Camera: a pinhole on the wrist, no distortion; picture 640 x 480 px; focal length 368.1 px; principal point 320.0 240.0 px. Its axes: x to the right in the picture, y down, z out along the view. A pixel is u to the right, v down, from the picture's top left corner.
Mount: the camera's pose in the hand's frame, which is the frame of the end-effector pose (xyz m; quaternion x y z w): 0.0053 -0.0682 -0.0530 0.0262 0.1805 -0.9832 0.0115
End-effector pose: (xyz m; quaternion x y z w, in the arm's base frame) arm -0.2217 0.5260 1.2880 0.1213 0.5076 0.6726 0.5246
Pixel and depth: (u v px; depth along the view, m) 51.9 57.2 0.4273
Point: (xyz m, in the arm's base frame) -0.0278 1.0079 1.3665
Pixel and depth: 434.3 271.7 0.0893
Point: -0.1298 0.5116 1.2225
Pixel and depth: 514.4 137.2 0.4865
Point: 0.2665 0.5290 1.4937
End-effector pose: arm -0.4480 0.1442 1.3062 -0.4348 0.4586 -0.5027 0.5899
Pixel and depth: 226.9 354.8 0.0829
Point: -0.4539 0.1079 1.4255
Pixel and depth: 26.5 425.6 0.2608
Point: -0.3354 -0.0836 1.5900
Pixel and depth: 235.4 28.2 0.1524
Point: -0.3339 0.1159 1.3666
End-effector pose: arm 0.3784 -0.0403 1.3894 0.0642 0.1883 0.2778 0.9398
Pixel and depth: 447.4 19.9 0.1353
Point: 0.3986 -0.1041 1.4876
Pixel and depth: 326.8 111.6 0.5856
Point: 0.6105 -0.1428 1.9034
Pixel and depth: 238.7 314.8 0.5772
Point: 0.8286 -0.3073 1.6844
